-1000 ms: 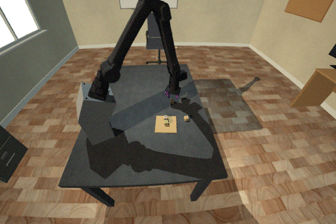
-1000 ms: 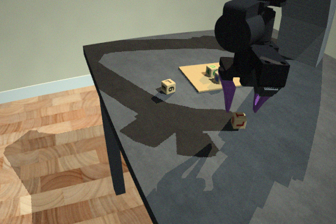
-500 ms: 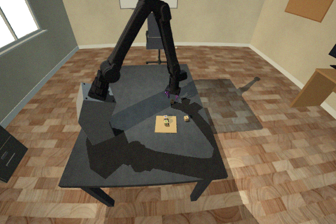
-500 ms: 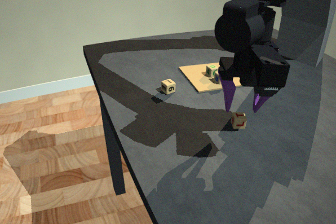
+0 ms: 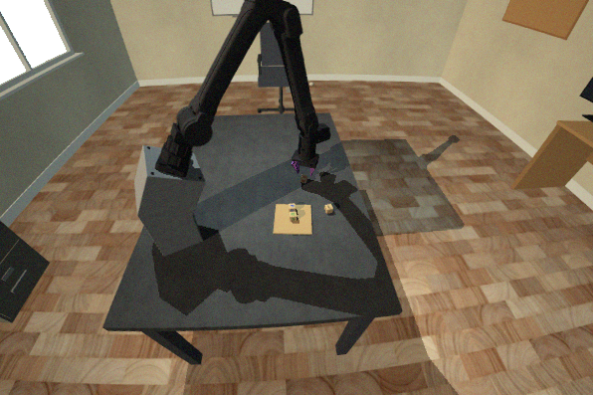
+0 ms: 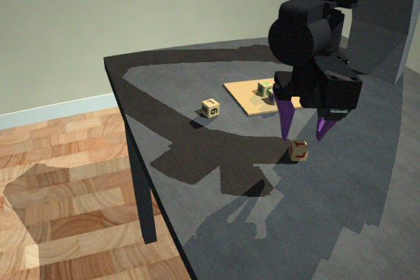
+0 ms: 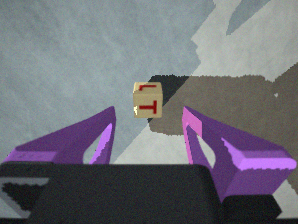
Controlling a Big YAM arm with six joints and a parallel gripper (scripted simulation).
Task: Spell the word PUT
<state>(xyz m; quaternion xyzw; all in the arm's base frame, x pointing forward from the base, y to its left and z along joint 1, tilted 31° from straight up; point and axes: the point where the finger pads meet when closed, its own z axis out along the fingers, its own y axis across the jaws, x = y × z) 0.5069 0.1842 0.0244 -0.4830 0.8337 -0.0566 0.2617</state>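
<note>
My hand is 30 mm above the T block. Round my hand: mat: 200 mm to the right, 80 mm behind, 40 mm below.
</note>
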